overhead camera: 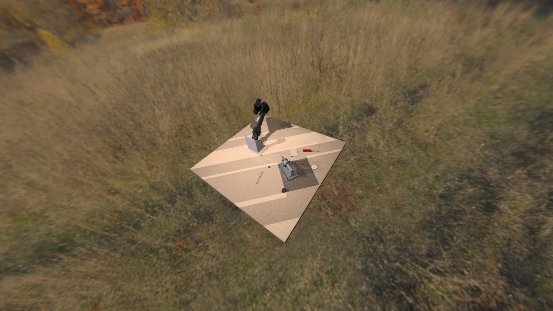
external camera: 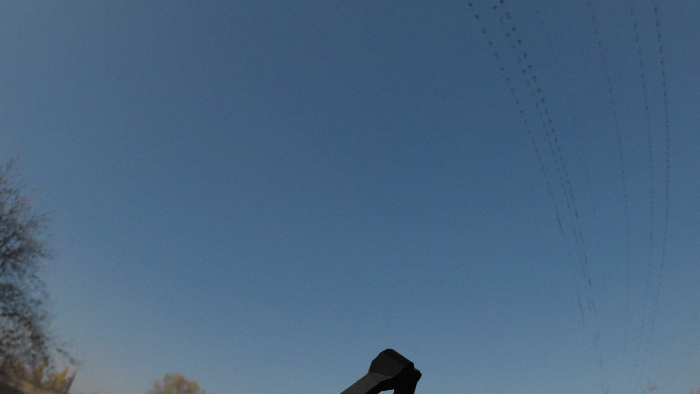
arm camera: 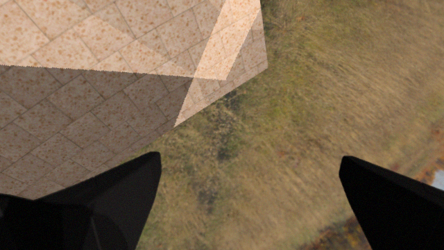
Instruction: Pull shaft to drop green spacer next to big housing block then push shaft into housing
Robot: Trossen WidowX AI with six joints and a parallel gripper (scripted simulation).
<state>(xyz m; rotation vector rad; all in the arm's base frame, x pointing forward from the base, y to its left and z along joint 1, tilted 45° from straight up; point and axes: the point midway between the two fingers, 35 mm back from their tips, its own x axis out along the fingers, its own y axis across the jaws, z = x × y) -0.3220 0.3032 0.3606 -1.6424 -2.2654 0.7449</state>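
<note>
The shaft lies 78 cm ahead of my gripper tip, 52 cm to the right of it and 9 cm below it. The rest, counted from my gripper tip: black ring: 94 cm ahead, 77 cm to the right, 16 cm below; green spacer: 82 cm ahead, 54 cm to the right, 9 cm below.
</note>
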